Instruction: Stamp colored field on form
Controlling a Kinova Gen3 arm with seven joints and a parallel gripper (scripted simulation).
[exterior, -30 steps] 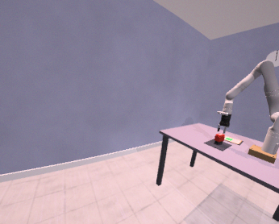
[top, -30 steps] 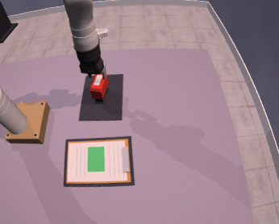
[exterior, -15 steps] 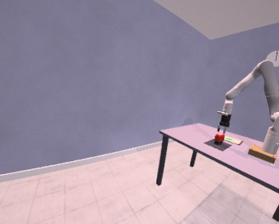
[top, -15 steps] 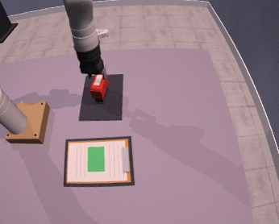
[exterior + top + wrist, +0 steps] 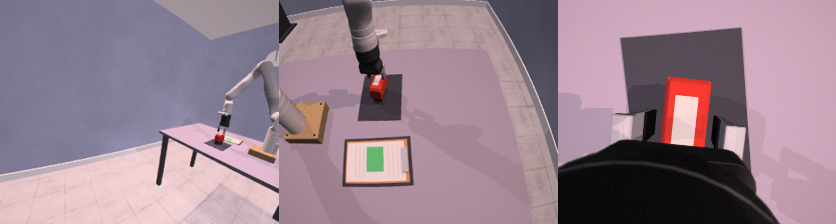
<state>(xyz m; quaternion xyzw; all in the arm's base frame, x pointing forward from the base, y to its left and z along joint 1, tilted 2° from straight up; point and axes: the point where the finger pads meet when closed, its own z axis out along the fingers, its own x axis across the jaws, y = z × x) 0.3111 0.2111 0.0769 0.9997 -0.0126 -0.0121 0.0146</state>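
Now: the stamp 80 mm below my hand. Also, from my hand: mat (130 mm below); then clipboard (60 mm ahead, 270 mm to the right, 130 mm below).
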